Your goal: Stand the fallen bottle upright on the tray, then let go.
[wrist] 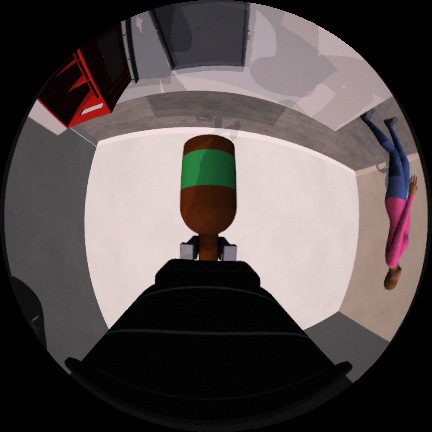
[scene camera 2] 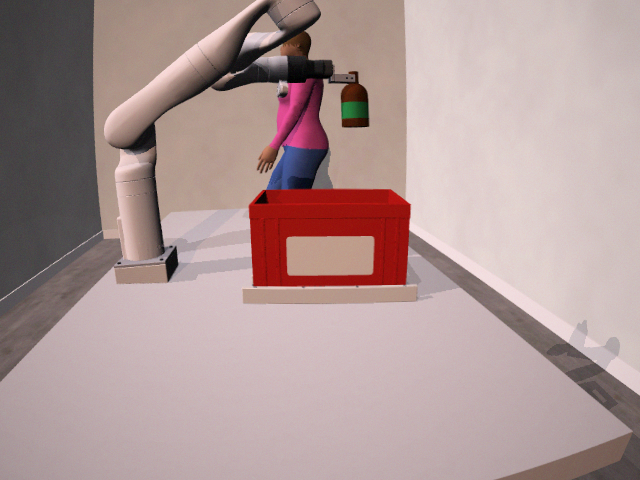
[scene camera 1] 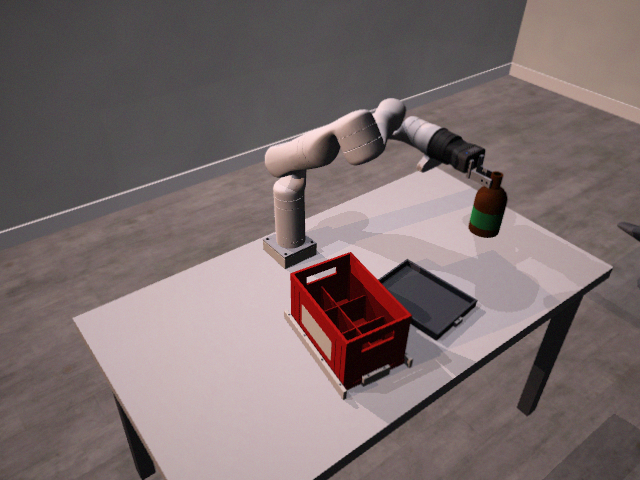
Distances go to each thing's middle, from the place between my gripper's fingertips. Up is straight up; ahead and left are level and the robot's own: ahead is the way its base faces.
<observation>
The brown bottle (scene camera 1: 489,206) lies 6 cm below my hand. The rest, counted from my hand: pale strip (scene camera 2: 379,293) (8 cm behind, 44 cm to the right, 43 cm below).
</observation>
